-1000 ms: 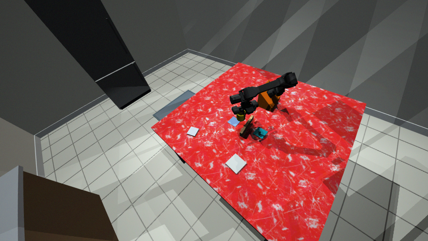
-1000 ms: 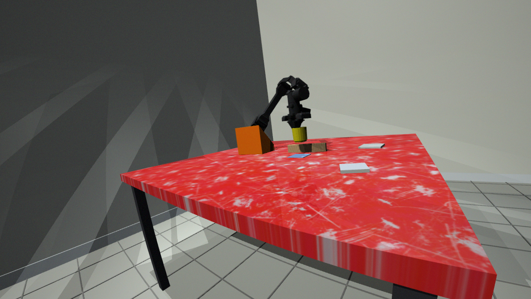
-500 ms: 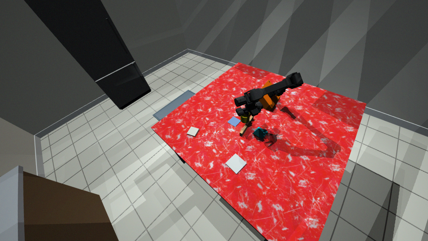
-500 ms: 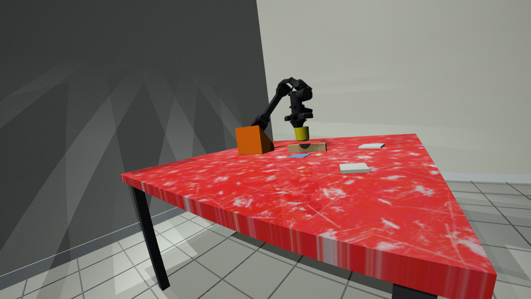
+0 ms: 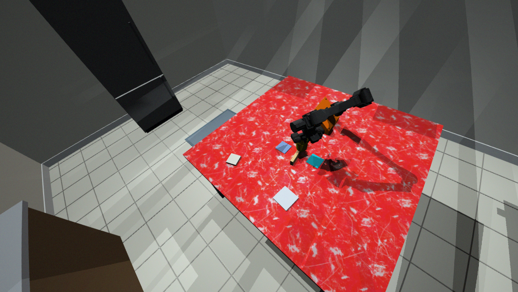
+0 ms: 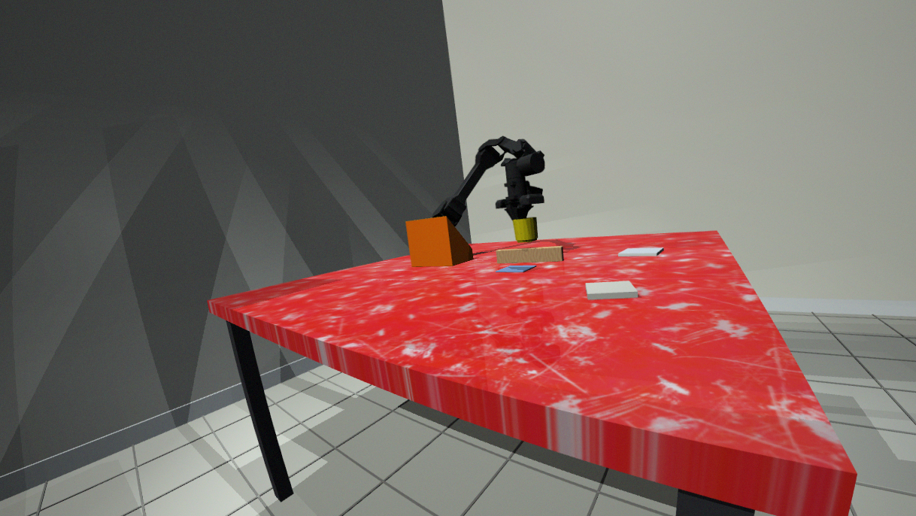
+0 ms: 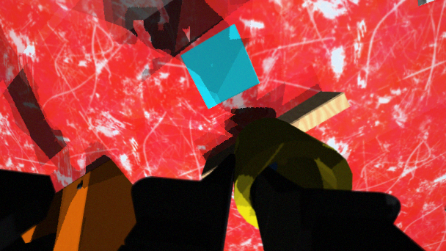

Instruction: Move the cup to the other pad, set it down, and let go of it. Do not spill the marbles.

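Now: the cyan pad 20 mm ahead of my gripper tip, 80 mm to the left of it and 100 mm below it. The rest, counted from my gripper tip: wooden bar (30 mm ahead, 30 mm to the right, 80 mm below); then yellow cup (20 mm ahead, 20 mm to the right); then blue pad (40 mm ahead, 140 mm to the right, 100 mm below).
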